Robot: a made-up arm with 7 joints.
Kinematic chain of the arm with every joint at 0, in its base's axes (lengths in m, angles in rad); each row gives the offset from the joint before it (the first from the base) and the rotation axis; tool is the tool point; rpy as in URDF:
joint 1: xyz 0 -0.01 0.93 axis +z
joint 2: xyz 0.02 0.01 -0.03 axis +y
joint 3: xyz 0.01 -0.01 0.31 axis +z
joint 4: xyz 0.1 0.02 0 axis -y
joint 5: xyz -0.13 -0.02 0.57 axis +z
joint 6: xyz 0 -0.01 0.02 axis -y
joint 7: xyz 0.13 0 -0.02 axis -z
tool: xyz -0.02 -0.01 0 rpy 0 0 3.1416
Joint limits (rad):
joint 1: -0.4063..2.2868
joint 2: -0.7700..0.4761
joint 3: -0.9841..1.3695
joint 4: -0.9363..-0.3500
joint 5: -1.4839..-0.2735
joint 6: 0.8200..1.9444
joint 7: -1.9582..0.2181
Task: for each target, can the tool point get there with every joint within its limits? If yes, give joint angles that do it. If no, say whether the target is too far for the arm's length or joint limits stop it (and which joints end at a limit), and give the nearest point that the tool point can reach.
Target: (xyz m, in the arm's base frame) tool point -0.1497 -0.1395 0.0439
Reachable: no: joint limits stop it (at a limit: joint 1, joint 2, joint 4, joint 5, joint 6, joint 7) | nearest point -0.7646 0.4330 1.3095 | short by 1.519 m
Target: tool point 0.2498 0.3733 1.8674
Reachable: yes | joints 1.3048 0.0810 -0.3155 -0.5641 -1.2683 1.5419 -0.9862
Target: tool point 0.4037 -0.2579 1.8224
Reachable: yes | joints 0.0926 -0.0764 -0.3943 -0.7798 -1.2508 0.9536 -1.5432
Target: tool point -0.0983 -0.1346 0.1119
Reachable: no: joint limits stop it (at a limit: joint 1, joint 2, joint 4, joint 5, joint 6, joint 7) | nearest point -0.7582 0.4475 1.3061 | short by 1.483 m
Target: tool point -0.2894 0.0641 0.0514
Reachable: no: joint limits stop it (at a limit: joint 1, joint 2, joint 4, joint 5, joint 6, joint 7) | nearest point -0.7325 0.5591 1.2695 | short by 1.387 m
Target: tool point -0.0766 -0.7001 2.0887
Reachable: no: too far | nearest point -0.0593 -0.5443 1.8291 | short by 0.303 m
